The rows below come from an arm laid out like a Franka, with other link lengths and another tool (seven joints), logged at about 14 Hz.
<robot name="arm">
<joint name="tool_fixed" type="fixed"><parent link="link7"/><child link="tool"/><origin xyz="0.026 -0.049 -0.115" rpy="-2.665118 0 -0.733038"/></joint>
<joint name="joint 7" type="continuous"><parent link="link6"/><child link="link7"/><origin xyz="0.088 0 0" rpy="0 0 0"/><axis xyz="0 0 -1"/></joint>
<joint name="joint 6" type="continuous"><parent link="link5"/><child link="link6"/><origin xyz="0 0 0" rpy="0 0 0"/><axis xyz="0 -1 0"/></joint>
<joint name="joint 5" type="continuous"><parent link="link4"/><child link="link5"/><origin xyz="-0.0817 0 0.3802" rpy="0 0 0"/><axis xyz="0 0 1"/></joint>
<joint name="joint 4" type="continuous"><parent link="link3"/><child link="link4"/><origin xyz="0.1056 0 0" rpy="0 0 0"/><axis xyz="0 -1 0"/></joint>
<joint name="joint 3" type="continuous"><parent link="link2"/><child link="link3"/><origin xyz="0 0 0.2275" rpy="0 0 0"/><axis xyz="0 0 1"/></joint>
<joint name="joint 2" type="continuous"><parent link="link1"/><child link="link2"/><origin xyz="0 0 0" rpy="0 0 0"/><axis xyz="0 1 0"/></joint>
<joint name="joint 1" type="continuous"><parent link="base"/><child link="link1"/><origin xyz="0 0 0.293" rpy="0 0 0"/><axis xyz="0 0 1"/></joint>
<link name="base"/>
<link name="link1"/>
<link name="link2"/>
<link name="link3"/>
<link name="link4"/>
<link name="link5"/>
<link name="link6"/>
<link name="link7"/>
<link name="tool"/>
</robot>
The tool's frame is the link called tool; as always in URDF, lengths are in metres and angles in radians. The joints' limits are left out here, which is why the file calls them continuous.
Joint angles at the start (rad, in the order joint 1, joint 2, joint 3, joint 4, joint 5, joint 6, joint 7):
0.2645, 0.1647, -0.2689, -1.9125, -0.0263, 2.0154, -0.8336
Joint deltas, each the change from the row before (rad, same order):
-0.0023, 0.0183, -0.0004, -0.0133, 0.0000, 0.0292, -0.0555
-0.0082, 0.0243, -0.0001, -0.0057, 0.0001, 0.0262, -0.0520
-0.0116, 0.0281, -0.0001, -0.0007, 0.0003, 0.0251, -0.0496
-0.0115, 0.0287, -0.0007, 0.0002, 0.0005, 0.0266, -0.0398
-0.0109, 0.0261, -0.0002, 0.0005, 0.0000, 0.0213, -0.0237
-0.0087, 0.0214, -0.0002, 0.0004, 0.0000, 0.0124, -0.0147
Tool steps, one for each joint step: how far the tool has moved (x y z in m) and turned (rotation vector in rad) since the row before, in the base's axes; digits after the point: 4 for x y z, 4 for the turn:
0.0004, 0.0011, -0.0144, -0.0013, 0.0057, 0.0540
0.0010, -0.0027, -0.0147, -0.0028, 0.0069, 0.0451
0.0013, -0.0050, -0.0148, -0.0035, 0.0069, 0.0395
0.0011, -0.0060, -0.0145, -0.0041, 0.0046, 0.0294
0.0002, -0.0062, -0.0134, -0.0047, 0.0059, 0.0145
-0.0008, -0.0053, -0.0117, -0.0039, 0.0096, 0.0070

